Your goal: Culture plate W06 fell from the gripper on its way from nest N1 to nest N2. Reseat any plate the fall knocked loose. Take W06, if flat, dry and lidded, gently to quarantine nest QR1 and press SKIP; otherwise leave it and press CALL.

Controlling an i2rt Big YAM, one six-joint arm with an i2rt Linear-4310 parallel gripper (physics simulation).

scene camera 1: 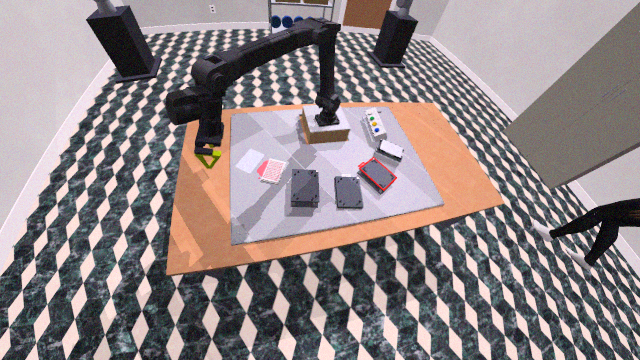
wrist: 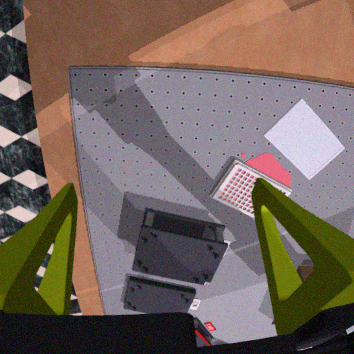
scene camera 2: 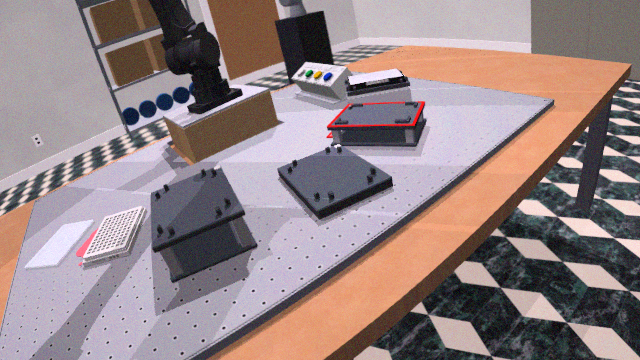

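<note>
The white well plate, its label unreadable, lies unlidded on the perforated board. A pink spill shows at its edge. A flat pale lid lies apart, beyond the spill. The tall dark nest, low dark nest and red-rimmed nest have bare tops. My gripper is open and empty, high above the table's left side. The button box has green, yellow and blue buttons.
A white-topped object on a dark base stands between the button box and the red-rimmed nest; its top looks slightly tilted in the second scene view. The arm's pedestal stands at the board's back edge. A person's legs show at the right.
</note>
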